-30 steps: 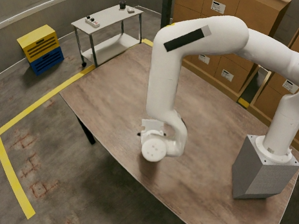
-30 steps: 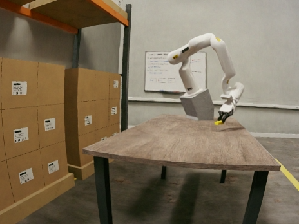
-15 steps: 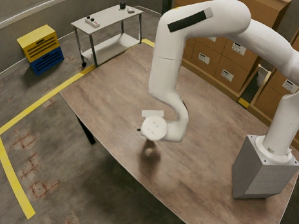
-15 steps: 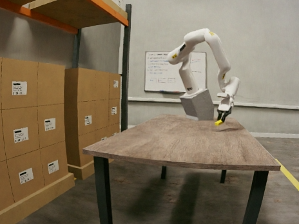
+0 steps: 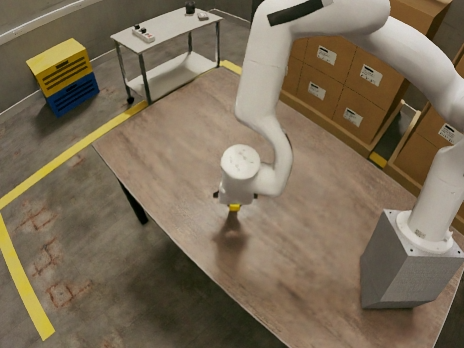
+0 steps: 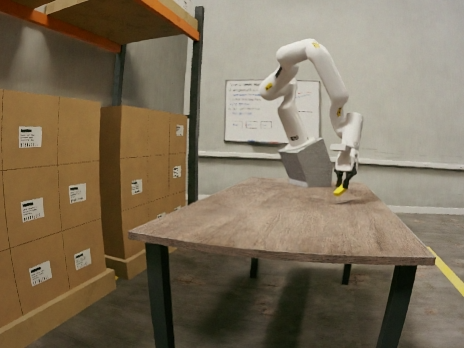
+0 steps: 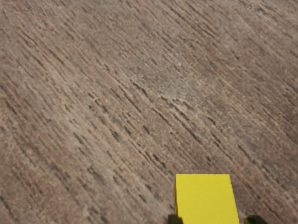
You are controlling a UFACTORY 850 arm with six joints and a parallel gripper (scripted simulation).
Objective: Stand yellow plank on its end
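My hand is 30 mm above the yellow plank, 10 mm to the left of it and 10 mm short of it.
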